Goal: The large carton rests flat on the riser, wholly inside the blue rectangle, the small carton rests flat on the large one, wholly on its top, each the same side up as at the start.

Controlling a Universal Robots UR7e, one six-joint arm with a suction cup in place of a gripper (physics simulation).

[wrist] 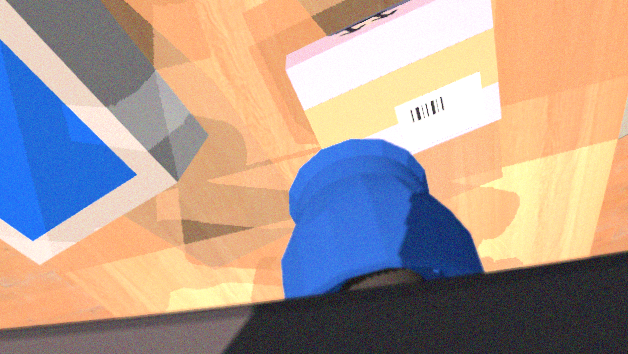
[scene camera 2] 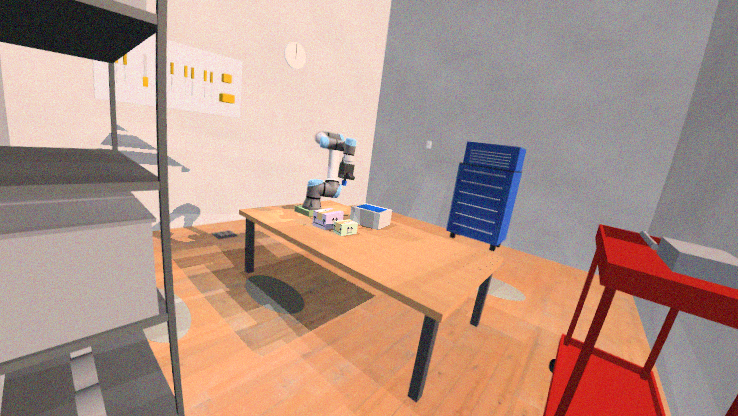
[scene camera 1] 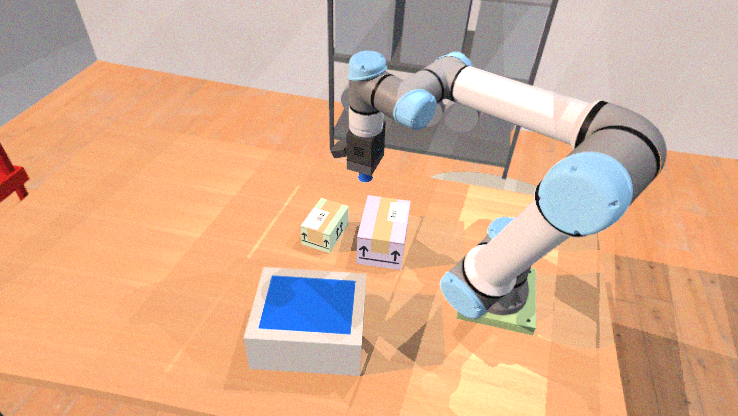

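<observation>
The large carton [scene camera 1: 381, 232] [scene camera 2: 324, 219] [wrist: 400, 85], lilac with a tan tape band and a label, stands upright on the table, arrows pointing up. The small carton [scene camera 1: 324, 225] [scene camera 2: 345, 227], pale green with tape, stands upright beside it, a small gap apart. The riser [scene camera 1: 304, 355] [scene camera 2: 372, 219] [wrist: 107, 200] is a light grey block, and the blue rectangle [scene camera 1: 308, 304] [scene camera 2: 373, 207] [wrist: 65, 170] on its top is bare. My suction gripper [scene camera 1: 364, 178] [scene camera 2: 344, 182] [wrist: 357, 165] is open; it hangs above the cartons with nothing on its blue cup. The small carton does not show in the wrist view.
The table [scene camera 1: 129, 289] [scene camera 2: 413, 258] carries the arm's green base plate [scene camera 1: 527, 320] to the right of the cartons. A grey shelf rack [scene camera 1: 331, 77] [scene camera 2: 164, 155] stands beyond the table. A red cart [scene camera 1: 10, 180] [scene camera 2: 666, 294] and a blue tool cabinet [scene camera 2: 483, 201] stand away from it.
</observation>
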